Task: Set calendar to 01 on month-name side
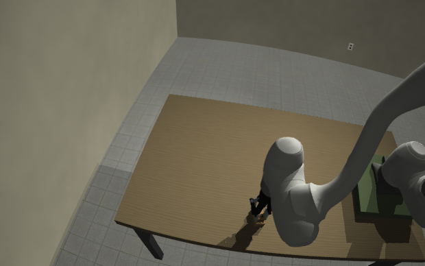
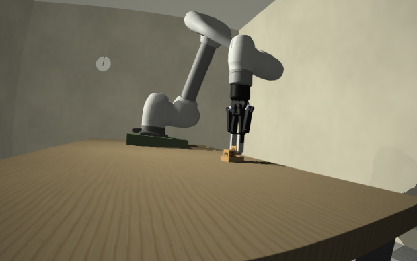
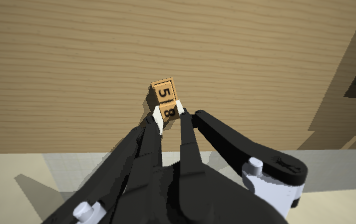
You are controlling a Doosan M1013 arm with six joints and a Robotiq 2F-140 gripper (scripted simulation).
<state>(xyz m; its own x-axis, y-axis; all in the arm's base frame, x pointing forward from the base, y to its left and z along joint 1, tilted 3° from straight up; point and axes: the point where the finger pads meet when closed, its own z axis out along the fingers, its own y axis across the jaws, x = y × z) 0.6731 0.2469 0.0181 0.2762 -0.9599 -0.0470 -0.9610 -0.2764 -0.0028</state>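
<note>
The wooden tray lies 6 cm below my hand and 2 cm to the right of it.
</note>
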